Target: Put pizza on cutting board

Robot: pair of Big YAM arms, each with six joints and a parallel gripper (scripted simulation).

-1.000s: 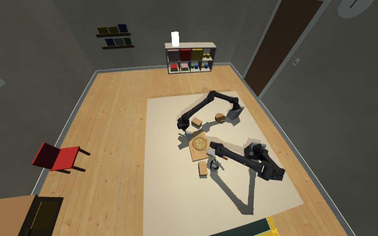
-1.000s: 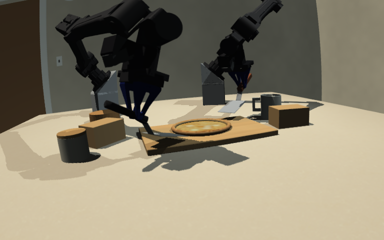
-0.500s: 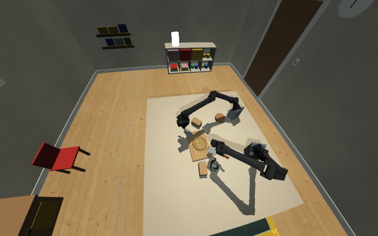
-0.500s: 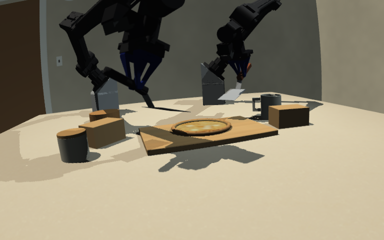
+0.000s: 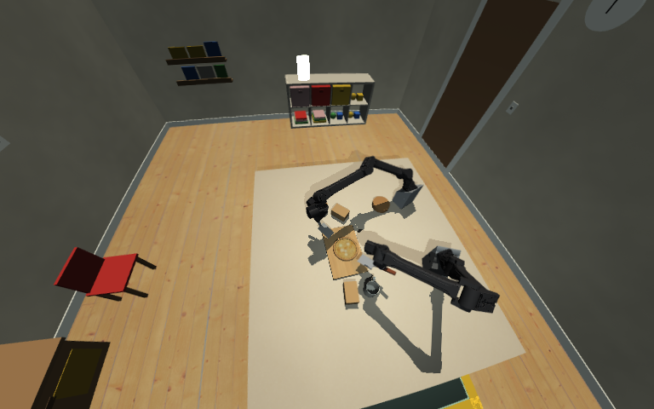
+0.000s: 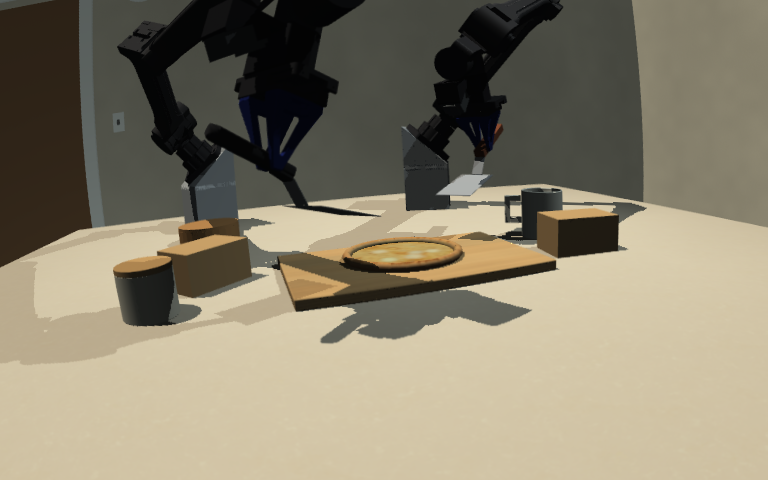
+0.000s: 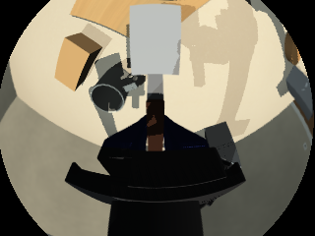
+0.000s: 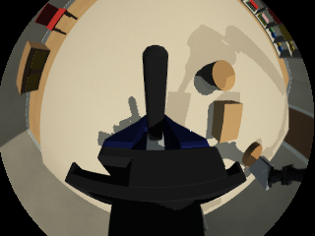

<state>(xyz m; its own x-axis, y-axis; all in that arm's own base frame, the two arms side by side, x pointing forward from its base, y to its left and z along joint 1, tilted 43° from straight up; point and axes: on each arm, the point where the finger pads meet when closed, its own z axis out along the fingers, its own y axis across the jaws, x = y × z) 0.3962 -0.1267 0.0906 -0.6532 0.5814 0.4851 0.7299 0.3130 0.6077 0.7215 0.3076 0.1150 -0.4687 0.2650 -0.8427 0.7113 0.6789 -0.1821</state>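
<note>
The black-handled turner is 1 cm behind my right hand, 1 cm to the left of it and 1 cm below it. Also, from my right hand: pizza (19 cm behind, 18 cm to the left, 15 cm below); cutting board (17 cm behind, 18 cm to the left, 17 cm below); lidded canister (7 cm behind, 18 cm to the right, 14 cm below).
My left gripper is now 30 mm above the brown-handled turner, 20 mm to the left of it and 20 mm short of it. Round my left hand: pizza (200 mm to the right, 160 mm ahead, 150 mm below); then cutting board (200 mm to the right, 170 mm ahead, 160 mm below); then black-handled turner (370 mm to the right, 340 mm ahead, 10 mm below).
</note>
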